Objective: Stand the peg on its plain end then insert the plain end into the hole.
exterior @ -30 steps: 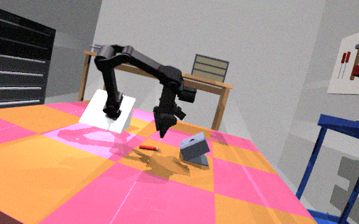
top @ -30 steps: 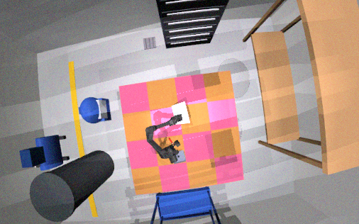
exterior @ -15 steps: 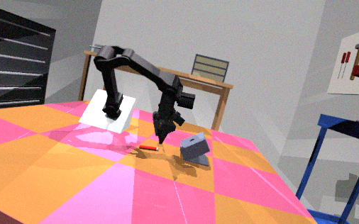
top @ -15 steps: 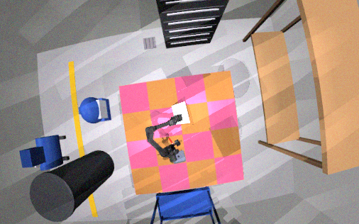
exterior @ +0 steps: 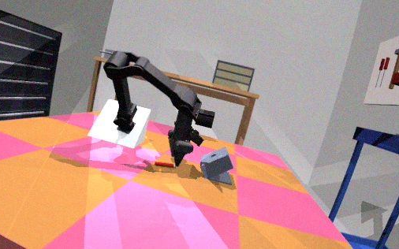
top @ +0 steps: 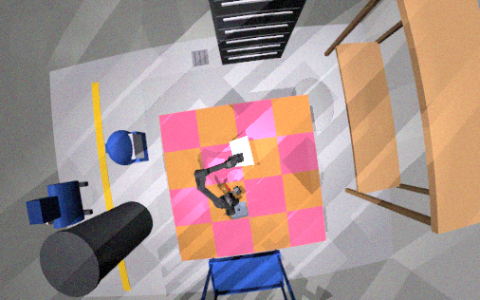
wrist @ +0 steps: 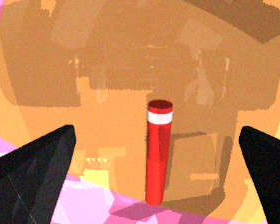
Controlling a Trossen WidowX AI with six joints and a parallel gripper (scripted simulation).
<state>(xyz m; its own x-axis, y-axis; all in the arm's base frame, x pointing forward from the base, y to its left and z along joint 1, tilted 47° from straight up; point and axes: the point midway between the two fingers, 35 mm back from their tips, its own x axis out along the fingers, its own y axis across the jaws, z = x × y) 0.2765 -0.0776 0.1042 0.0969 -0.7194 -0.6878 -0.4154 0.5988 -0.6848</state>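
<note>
Right now the red peg is 20 mm below my gripper tip, 10 mm to the right of it and 10 mm behind it. The rest, counted from my gripper tip: grey sloped panel (150 mm ahead, 50 mm to the left, 30 mm above).
</note>
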